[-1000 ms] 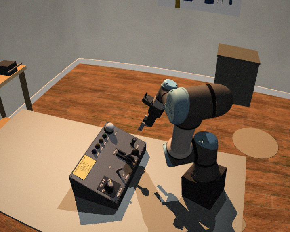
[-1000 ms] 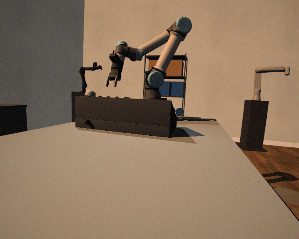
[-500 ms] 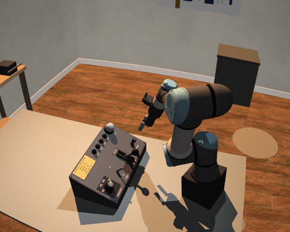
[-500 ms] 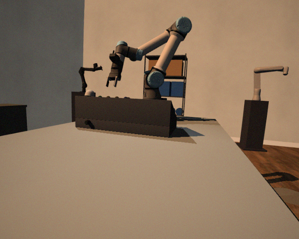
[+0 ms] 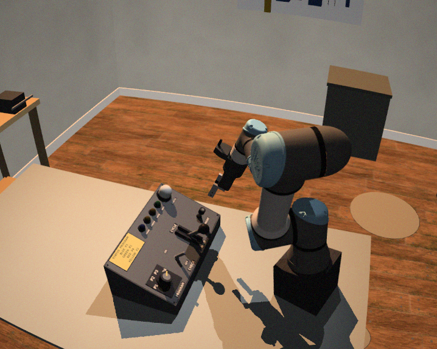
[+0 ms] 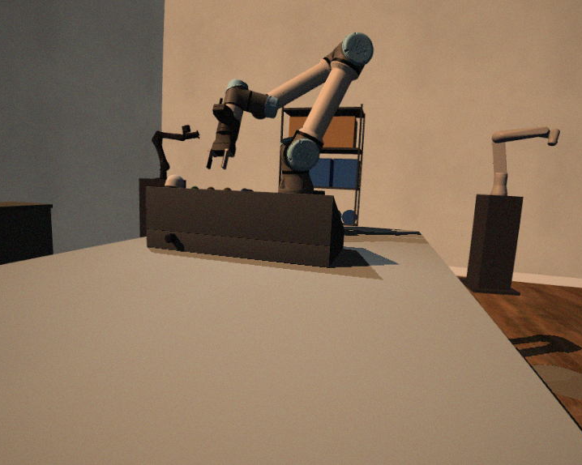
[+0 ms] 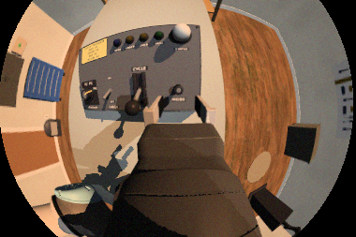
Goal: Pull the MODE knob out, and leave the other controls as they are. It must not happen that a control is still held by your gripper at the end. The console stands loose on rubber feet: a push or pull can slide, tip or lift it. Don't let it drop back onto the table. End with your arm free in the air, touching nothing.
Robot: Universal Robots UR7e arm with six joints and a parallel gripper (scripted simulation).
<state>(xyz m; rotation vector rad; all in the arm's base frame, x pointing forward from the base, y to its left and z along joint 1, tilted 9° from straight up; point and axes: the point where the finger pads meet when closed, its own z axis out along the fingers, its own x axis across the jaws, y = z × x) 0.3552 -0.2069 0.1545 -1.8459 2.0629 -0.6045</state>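
My hand is 50 mm short of the mode knob, 10 mm to the left of it and 130 mm above it. Round my hand: dark console 110 mm ahead, 160 mm to the left, 160 mm below; black-ball lever 50 mm ahead, 110 mm to the left, 130 mm below; program selector 100 mm ahead, 340 mm to the left, 140 mm below.
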